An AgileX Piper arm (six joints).
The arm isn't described. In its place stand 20 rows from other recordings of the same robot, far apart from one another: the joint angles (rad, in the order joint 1, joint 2, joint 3, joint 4, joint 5, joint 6), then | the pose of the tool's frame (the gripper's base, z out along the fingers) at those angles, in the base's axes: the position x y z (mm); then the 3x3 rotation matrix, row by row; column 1 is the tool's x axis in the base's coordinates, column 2 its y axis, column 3 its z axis.
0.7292 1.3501 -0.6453 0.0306 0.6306 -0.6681 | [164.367, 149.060, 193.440], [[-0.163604, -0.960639, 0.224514], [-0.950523, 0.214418, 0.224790], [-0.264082, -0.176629, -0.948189]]
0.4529 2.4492 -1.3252 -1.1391 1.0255 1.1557 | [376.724, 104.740, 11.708], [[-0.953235, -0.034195, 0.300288], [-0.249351, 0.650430, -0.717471], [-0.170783, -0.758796, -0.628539]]
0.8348 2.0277 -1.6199 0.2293 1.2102 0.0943 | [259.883, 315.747, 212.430], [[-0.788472, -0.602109, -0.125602], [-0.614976, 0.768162, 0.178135], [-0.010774, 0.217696, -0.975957]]
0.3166 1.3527 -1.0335 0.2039 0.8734 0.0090 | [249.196, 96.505, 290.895], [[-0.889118, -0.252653, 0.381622], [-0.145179, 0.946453, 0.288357], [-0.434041, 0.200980, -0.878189]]
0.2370 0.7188 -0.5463 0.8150 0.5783 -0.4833 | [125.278, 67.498, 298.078], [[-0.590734, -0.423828, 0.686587], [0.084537, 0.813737, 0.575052], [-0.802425, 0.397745, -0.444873]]
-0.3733 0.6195 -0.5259 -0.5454 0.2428 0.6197 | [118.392, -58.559, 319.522], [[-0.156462, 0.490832, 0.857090], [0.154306, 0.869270, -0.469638], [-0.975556, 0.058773, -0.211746]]
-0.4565 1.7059 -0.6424 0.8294 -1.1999 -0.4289 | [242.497, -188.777, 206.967], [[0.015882, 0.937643, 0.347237], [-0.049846, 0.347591, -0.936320], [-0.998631, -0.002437, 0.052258]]
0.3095 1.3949 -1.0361 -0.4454 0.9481 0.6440 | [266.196, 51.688, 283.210], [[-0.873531, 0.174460, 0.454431], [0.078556, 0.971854, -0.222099], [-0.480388, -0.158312, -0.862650]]
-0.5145 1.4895 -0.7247 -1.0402 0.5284 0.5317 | [216.762, -167.986, 200.175], [[-0.928656, 0.289035, 0.232503], [0.082152, 0.771478, -0.630930], [-0.361732, -0.566816, -0.740183]]
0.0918 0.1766 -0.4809 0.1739 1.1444 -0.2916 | [16.700, 15.933, 265.564], [[-0.615829, -0.347755, 0.706980], [-0.272208, 0.935974, 0.223282], [-0.739363, -0.054942, -0.671062]]
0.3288 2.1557 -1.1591 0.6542 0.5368 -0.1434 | [348.959, 148.981, 68.371], [[-0.993760, 0.056810, 0.095990], [0.087985, 0.928189, 0.361557], [-0.068557, 0.367747, -0.927395]]
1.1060 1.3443 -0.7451 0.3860 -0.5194 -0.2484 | [146.513, 254.248, 300.955], [[-0.083106, -0.790148, 0.607256], [0.032904, 0.606856, 0.794130], [-0.995997, 0.085978, -0.024434]]
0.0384 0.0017 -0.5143 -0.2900 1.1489 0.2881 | [-11.179, -24.187, 277.154], [[-0.469598, 0.269023, 0.840895], [0.142075, 0.963058, -0.228764], [-0.871374, 0.012042, -0.490471]]
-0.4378 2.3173 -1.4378 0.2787 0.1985 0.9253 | [420.714, -191.484, 65.358], [[0.094994, 0.846253, 0.524244], [0.982634, 0.004609, -0.185496], [-0.159393, 0.532761, -0.831119]]
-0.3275 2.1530 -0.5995 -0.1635 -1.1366 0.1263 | [307.846, -90.394, 60.978], [[-0.300045, 0.203523, 0.931961], [0.161454, 0.973715, -0.160661], [-0.940163, 0.102263, -0.325018]]
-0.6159 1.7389 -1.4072 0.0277 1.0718 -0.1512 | [292.562, -204.346, 267.553], [[-0.861150, 0.458465, 0.219617], [0.441059, 0.888640, -0.125637], [-0.252761, -0.011328, -0.967462]]
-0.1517 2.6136 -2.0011 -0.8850 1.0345 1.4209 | [491.784, -136.423, 59.017], [[-0.427372, 0.901619, 0.066601], [0.639059, 0.353382, -0.683173], [-0.639498, -0.249407, -0.727213]]
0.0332 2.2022 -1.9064 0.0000 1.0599 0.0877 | [474.565, 15.761, 210.867], [[-0.953369, 0.050503, 0.297553], [0.055972, 0.998383, 0.009882], [-0.296573, 0.026076, -0.954654]]
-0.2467 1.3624 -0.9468 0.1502 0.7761 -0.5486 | [259.247, -55.450, 266.612], [[-0.865013, -0.190848, 0.464037], [-0.219922, 0.975478, -0.008765], [-0.450985, -0.109634, -0.885772]]
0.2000 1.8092 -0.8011 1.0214 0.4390 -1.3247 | [294.534, 93.362, 124.164], [[-0.733405, -0.614064, 0.291621], [-0.473516, 0.769262, 0.428973], [-0.487750, 0.176524, -0.854950]]
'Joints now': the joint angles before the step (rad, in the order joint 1, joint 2, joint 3, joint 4, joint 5, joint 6). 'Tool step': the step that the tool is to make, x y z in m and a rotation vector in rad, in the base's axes. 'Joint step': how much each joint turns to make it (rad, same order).
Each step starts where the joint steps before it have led.
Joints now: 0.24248, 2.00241, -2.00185, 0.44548, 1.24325, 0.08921
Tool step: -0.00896, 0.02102, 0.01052, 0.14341, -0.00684, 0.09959
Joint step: 0.02313, -0.00730, -0.00046, 0.16809, 0.00209, -0.07669
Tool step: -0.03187, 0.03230, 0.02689, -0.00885, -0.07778, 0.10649
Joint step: 0.09961, -0.06625, 0.00003, -0.02738, 0.00214, -0.01253
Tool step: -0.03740, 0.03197, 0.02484, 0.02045, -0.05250, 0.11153
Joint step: 0.10819, -0.05972, -0.00228, -0.00200, 0.00690, -0.00001
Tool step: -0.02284, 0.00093, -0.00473, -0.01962, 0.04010, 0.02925
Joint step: 0.02899, -0.07095, 0.11558, 0.00148, -0.00003, 0.00002
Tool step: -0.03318, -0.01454, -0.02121, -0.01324, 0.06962, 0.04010
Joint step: 0.00086, -0.13199, 0.25693, 0.04783, -0.02632, -0.06639
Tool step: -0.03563, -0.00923, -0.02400, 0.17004, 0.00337, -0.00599
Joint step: 0.00001, -0.15381, 0.32113, 0.22916, -0.18168, -0.18294
